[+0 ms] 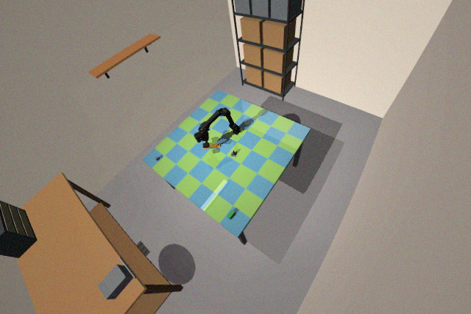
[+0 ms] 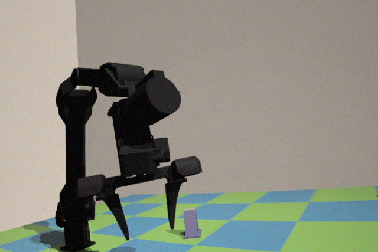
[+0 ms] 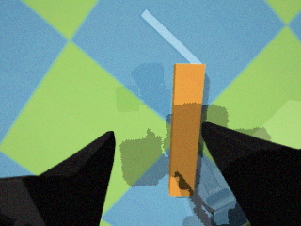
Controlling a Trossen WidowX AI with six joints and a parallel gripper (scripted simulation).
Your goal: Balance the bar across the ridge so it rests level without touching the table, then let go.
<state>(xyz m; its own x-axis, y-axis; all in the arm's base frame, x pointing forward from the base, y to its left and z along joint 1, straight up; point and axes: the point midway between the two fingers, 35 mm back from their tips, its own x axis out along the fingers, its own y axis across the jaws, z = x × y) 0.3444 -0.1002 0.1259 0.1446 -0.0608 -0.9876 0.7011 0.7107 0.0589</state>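
My gripper tip is 80 mm above the orange bar and 50 mm past it. The rest, counted from my gripper tip: small dark block (400 mm to the right, 390 mm ahead, 80 mm below); then small green block (600 mm to the left, 390 mm ahead, 80 mm below).
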